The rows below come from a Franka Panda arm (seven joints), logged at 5 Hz.
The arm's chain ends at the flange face. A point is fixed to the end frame.
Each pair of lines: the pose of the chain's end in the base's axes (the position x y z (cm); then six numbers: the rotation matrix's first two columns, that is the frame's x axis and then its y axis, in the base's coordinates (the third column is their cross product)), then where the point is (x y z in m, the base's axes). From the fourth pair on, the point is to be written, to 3 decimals.
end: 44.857, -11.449, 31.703, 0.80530, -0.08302, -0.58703, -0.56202, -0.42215, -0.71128
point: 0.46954 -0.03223 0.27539
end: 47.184, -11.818, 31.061, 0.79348, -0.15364, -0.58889, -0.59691, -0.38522, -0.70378
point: 0.49905 -0.03835 0.26785
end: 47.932, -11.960, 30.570, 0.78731, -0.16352, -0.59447, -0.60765, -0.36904, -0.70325
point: 0.50773 -0.03996 0.26339
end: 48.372, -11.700, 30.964, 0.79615, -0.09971, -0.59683, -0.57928, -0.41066, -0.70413
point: 0.506 -0.035 0.268
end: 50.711, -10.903, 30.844, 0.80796, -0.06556, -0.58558, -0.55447, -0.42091, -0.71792
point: 0.527 -0.026 0.268
